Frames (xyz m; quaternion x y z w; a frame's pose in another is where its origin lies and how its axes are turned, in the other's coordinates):
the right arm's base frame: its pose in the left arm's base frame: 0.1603 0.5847 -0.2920 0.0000 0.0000 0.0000 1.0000
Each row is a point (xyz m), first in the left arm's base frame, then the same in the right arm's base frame.
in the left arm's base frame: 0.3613 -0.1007 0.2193
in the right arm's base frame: 0.2010 -0.6854 0.5113
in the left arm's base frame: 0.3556 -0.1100 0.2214
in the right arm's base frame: 0.1953 -0.6947 0.5134
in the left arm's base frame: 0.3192 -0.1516 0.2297
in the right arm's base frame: 0.1589 -0.7363 0.5217
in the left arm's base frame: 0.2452 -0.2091 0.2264
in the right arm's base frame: 0.0849 -0.7938 0.5184
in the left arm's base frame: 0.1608 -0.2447 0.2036
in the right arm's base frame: 0.0005 -0.8294 0.4956
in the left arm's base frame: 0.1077 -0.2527 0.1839
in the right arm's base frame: -0.0526 -0.8374 0.4759
